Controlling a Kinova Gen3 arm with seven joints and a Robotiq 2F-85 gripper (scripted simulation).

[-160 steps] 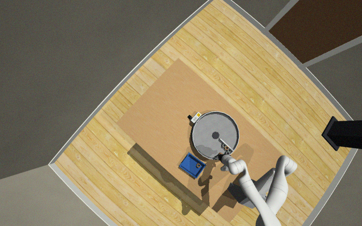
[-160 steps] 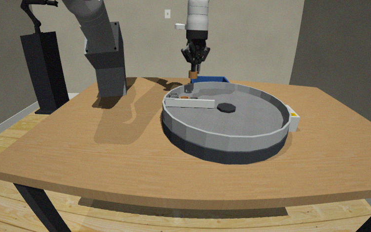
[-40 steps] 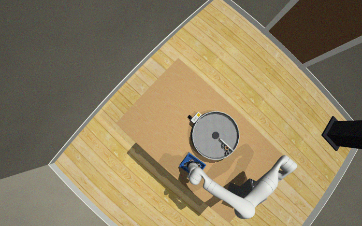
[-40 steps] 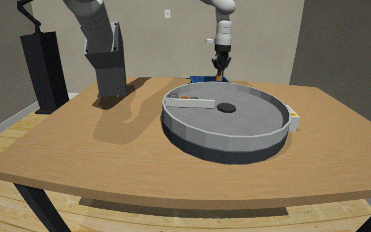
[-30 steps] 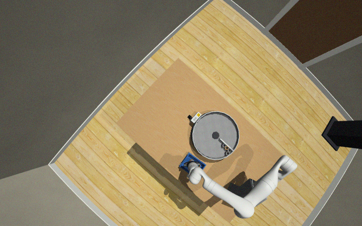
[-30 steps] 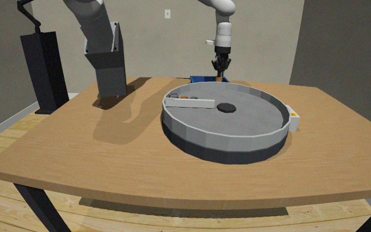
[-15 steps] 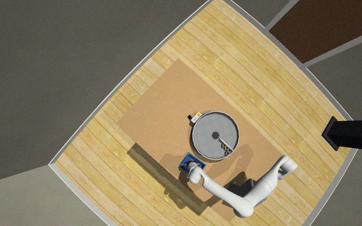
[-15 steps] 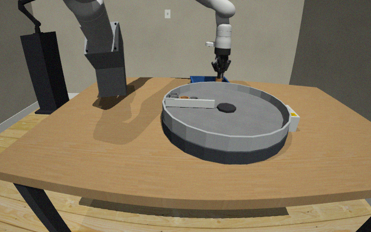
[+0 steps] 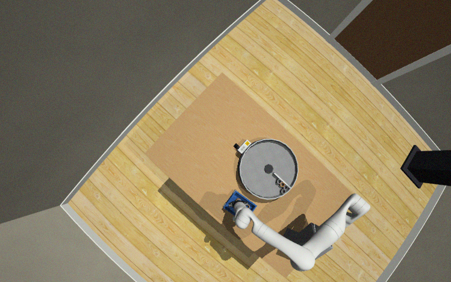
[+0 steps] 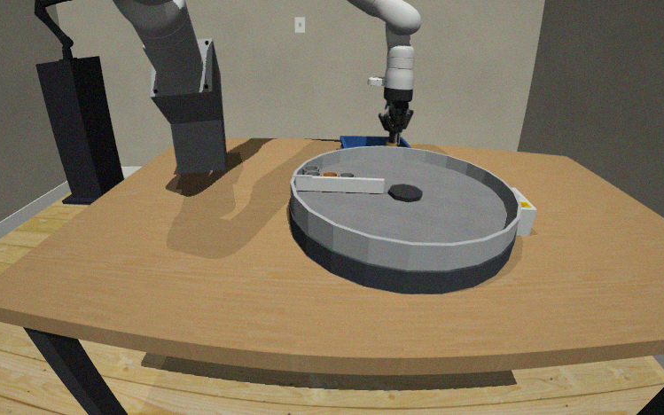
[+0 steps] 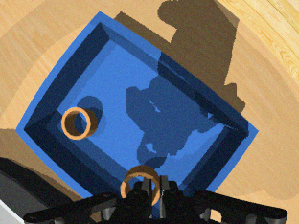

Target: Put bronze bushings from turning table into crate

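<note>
Now: the blue crate 50 mm behind my hand, 20 mm to the left of it and 50 mm below it. From my hand the other things lie so: grey turning table: 20 mm behind, 320 mm to the right, 20 mm below.
</note>
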